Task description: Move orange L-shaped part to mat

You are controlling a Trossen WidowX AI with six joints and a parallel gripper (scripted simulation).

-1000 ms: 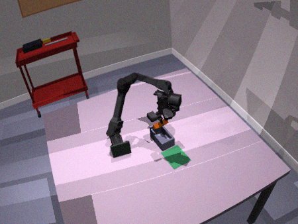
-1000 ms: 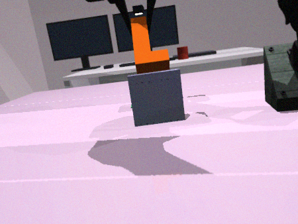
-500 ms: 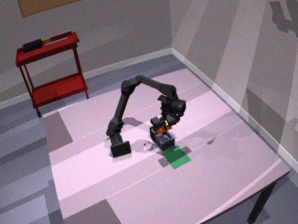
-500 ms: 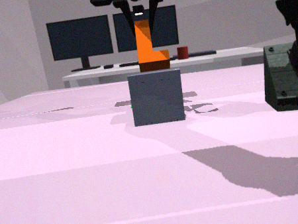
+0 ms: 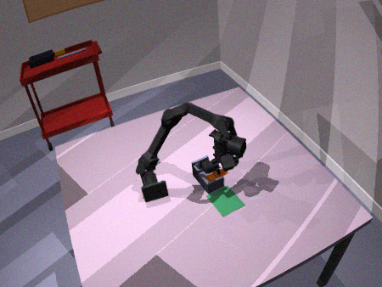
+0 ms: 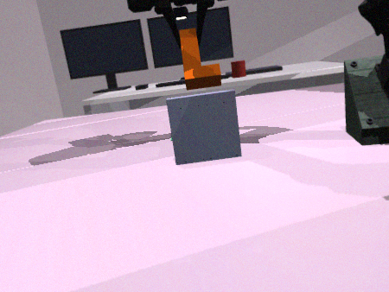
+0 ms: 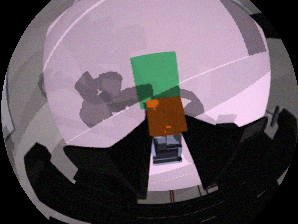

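Now: gripper tip 3 cm to the left of the green mat and 17 cm above it. Also, from my gripper tip: orange L-shaped part: 2 cm behind, 3 cm to the left, 3 cm below.
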